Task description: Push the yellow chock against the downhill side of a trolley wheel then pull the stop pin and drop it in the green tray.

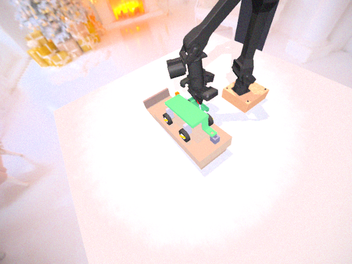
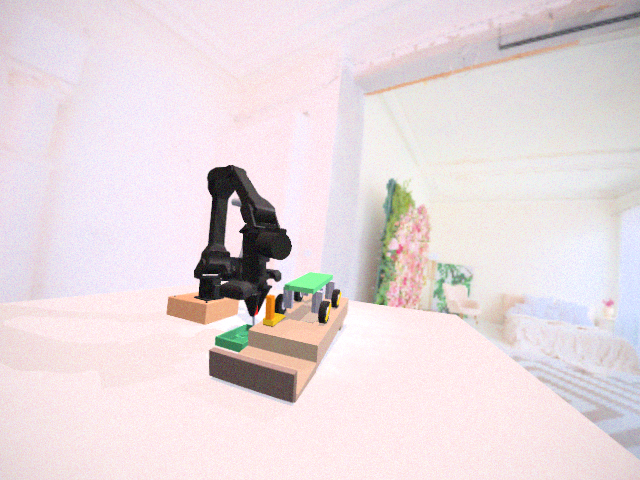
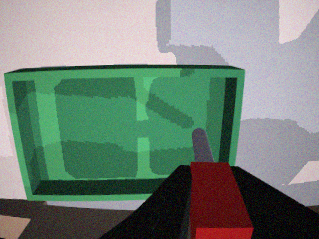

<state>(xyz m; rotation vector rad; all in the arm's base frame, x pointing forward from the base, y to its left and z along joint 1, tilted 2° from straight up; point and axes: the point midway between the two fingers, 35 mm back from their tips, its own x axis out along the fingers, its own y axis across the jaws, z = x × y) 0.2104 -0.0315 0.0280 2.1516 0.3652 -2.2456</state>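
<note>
Right now my gripper tip is right at the red-headed stop pin. Round my gripper tip: end wall: 16 cm ahead, 17 cm to the right, 3 cm below; then trolley: 11 cm ahead, 9 cm to the left, 6 cm above; then yellow chock: 8 cm ahead, 2 cm to the right, 3 cm above.
</note>
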